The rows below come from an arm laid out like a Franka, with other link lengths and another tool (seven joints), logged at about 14 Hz.
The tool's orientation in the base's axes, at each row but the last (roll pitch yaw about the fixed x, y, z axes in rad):
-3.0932 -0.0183 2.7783
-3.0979 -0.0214 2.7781
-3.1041 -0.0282 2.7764
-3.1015 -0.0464 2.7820
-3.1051 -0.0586 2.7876
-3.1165 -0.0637 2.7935
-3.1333 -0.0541 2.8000
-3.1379 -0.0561 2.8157
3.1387 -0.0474 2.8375
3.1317 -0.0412 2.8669
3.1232 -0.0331 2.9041
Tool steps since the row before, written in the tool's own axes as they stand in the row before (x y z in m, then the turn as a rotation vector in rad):
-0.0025 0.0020 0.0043 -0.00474 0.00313 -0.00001
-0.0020 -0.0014 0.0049 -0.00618 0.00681 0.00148
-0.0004 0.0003 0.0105 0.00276 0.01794 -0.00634
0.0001 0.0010 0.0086 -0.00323 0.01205 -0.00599
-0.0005 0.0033 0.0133 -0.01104 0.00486 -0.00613
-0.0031 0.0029 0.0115 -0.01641 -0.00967 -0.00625
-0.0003 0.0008 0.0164 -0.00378 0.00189 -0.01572
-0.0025 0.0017 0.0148 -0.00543 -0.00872 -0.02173
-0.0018 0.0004 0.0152 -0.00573 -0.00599 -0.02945
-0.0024 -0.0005 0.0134 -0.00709 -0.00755 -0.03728
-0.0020 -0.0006 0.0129 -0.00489 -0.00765 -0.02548
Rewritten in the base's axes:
0.0029 0.0008 -0.0044 0.00554 0.00124 -0.00023
0.0012 -0.0022 -0.0049 0.00814 0.00412 -0.00191
0.0001 -0.0001 -0.0105 0.00406 0.01790 0.00574
-0.0002 0.0008 -0.0086 0.00758 0.01027 0.00535
0.0007 0.0027 -0.0134 0.01243 0.00082 0.00529
0.0031 0.0016 -0.0117 0.01254 -0.01467 0.00543
-0.0003 0.0008 -0.0164 0.00503 0.00035 0.01548
0.0021 0.0010 -0.0149 0.00353 -0.01031 0.02142
0.0012 0.0001 -0.0153 0.00497 -0.00793 0.02913
0.0017 -0.0009 -0.0135 0.00615 -0.00996 0.03688
0.0014 -0.0007 -0.0130 0.00366 -0.00924 0.02516

